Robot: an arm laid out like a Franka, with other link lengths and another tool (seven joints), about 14 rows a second.
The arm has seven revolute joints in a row. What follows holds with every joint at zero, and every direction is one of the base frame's.
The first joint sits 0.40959 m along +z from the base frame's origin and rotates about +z.
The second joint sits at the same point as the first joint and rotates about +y.
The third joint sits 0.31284 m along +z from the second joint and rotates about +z.
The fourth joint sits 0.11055 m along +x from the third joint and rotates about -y.
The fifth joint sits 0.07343 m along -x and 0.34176 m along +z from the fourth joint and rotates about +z.
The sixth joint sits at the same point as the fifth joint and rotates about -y.
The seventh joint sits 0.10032 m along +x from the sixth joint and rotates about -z.
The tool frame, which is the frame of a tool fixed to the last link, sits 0.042 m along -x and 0.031 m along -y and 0.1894 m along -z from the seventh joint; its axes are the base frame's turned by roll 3.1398, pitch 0 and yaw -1.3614 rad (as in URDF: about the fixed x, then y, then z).
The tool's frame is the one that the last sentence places.
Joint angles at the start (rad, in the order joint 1, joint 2, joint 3, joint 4, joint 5, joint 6, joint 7):
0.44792, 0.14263, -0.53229, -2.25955, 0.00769, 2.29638, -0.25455
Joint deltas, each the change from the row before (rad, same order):
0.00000, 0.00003, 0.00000, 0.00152, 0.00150, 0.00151, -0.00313
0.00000, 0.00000, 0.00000, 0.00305, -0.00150, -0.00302, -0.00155
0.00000, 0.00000, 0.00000, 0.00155, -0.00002, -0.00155, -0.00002
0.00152, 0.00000, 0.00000, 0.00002, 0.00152, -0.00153, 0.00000
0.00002, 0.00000, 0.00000, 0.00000, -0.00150, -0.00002, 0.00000
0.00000, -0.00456, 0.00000, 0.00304, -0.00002, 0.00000, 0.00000
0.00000, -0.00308, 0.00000, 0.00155, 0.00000, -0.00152, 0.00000
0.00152, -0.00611, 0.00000, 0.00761, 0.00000, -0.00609, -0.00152
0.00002, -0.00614, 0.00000, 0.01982, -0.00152, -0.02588, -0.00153
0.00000, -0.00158, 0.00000, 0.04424, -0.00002, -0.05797, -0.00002
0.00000, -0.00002, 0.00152, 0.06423, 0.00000, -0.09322, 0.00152
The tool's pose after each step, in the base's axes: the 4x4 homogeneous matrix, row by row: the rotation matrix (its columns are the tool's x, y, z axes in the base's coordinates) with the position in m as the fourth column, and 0 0 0 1 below. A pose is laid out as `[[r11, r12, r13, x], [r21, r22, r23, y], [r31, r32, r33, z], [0, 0, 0, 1]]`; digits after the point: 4 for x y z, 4 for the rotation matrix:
[[0.3698, -0.9248, -0.0897, 0.4830], [-0.9289, -0.3657, -0.0589, -0.0854], [0.0216, 0.1051, -0.9942, 0.3180], [0, 0, 0, 1]]
[[0.3722, -0.9238, -0.0898, 0.4837], [-0.9279, -0.3681, -0.0600, -0.0855], [0.0223, 0.1057, -0.9942, 0.3189], [0, 0, 0, 1]]
[[0.3723, -0.9238, -0.0898, 0.4840], [-0.9278, -0.3681, -0.0600, -0.0855], [0.0223, 0.1057, -0.9942, 0.3193], [0, 0, 0, 1]]
[[0.3726, -0.9235, -0.0911, 0.4838], [-0.9278, -0.3685, -0.0588, -0.0846], [0.0208, 0.1065, -0.9941, 0.3192], [0, 0, 0, 1]]
[[0.3736, -0.9231, -0.0912, 0.4838], [-0.9273, -0.3694, -0.0600, -0.0848], [0.0216, 0.1070, -0.9940, 0.3193], [0, 0, 0, 1]]
[[0.3737, -0.9237, -0.0841, 0.4854], [-0.9273, -0.3698, -0.0583, -0.0846], [0.0227, 0.0998, -0.9947, 0.3221], [0, 0, 0, 1]]
[[0.3736, -0.9240, -0.0813, 0.4859], [-0.9273, -0.3700, -0.0569, -0.0845], [0.0225, 0.0967, -0.9951, 0.3238], [0, 0, 0, 1]]
[[0.3764, -0.9235, -0.0743, 0.4883], [-0.9262, -0.3731, -0.0545, -0.0835], [0.0226, 0.0893, -0.9957, 0.3286], [0, 0, 0, 1]]
[[0.3786, -0.9225, -0.0749, 0.4913], [-0.9253, -0.3755, -0.0524, -0.0833], [0.0202, 0.0891, -0.9958, 0.3366], [0, 0, 0, 1]]
[[0.3783, -0.9216, -0.0871, 0.4965], [-0.9256, -0.3752, -0.0504, -0.0829], [0.0137, 0.0997, -0.9949, 0.3499], [0, 0, 0, 1]]
[[0.3773, -0.9188, -0.1158, 0.5012], [-0.9261, -0.3743, -0.0476, -0.0812], [0.0004, 0.1252, -0.9921, 0.3684], [0, 0, 0, 1]]

